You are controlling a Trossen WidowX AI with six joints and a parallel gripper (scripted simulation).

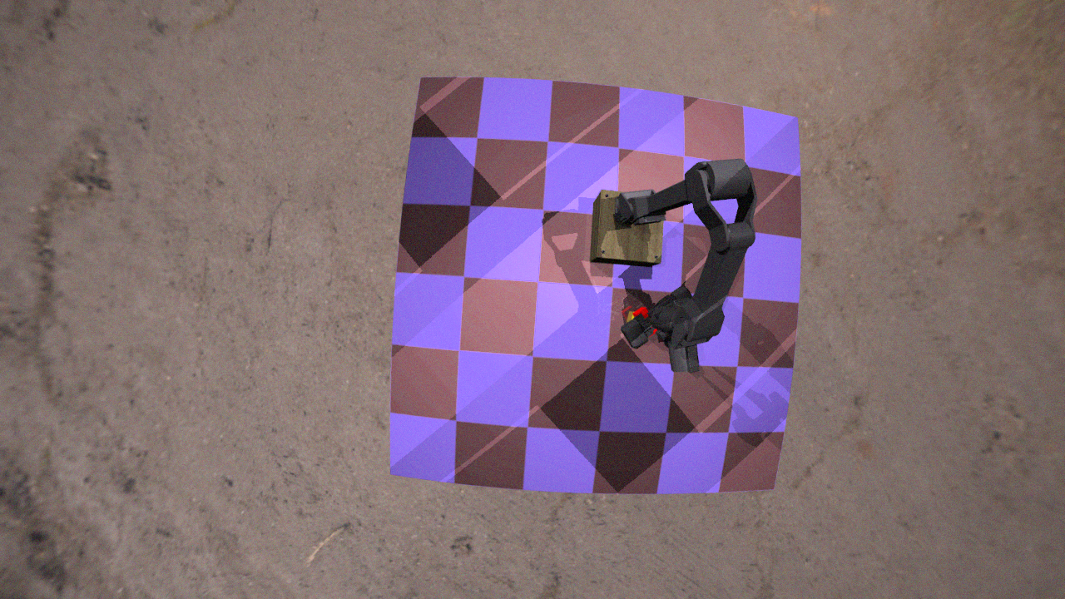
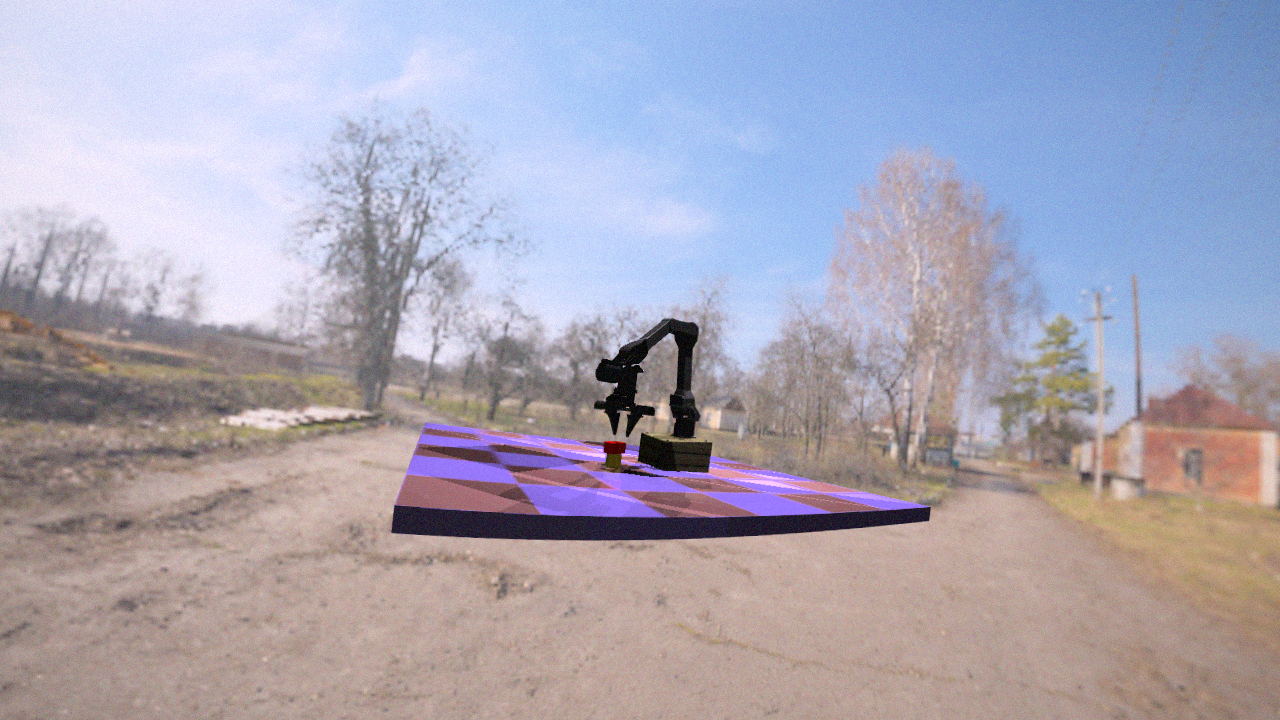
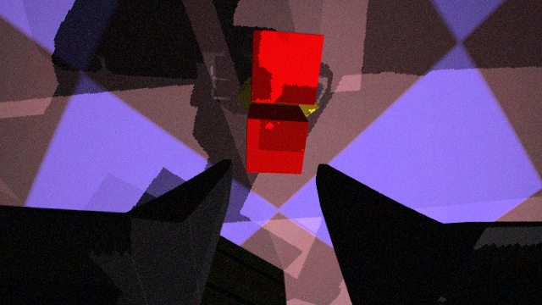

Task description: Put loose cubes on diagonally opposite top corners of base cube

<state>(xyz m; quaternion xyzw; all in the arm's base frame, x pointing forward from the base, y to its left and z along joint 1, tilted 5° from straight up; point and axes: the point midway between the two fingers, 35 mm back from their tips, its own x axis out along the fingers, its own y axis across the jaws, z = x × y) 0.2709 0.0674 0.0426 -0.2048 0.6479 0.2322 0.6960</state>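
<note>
Right now the red cube is 4 cm ahead of my gripper tip, 2 cm to the left of it and 4 cm below it. The rest, counted from my gripper tip: yellow base cube 2 cm ahead, 1 cm to the left, 7 cm below.
</note>
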